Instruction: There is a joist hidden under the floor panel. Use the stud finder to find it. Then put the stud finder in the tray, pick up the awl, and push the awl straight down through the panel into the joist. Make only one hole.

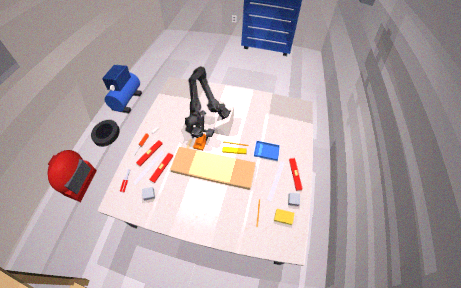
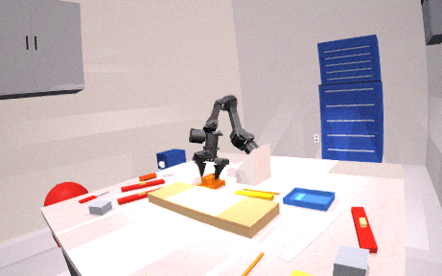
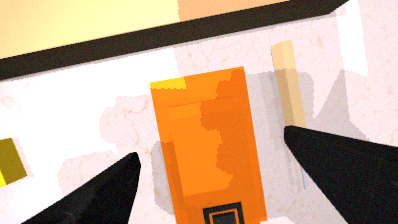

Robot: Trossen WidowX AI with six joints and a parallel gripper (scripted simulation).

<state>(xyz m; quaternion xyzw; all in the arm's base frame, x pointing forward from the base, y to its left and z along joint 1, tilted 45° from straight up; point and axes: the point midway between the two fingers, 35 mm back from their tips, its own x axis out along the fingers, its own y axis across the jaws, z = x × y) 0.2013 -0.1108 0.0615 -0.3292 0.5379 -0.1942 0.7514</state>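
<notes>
My gripper tip is 3 cm past the orange stud finder. From my gripper tip the other things lie so: awl (1 cm behind, 7 cm to the right, 4 cm below); then blue tray (9 cm behind, 45 cm to the left, 3 cm below); then yellow bar (2 cm behind, 24 cm to the left, 4 cm below).
</notes>
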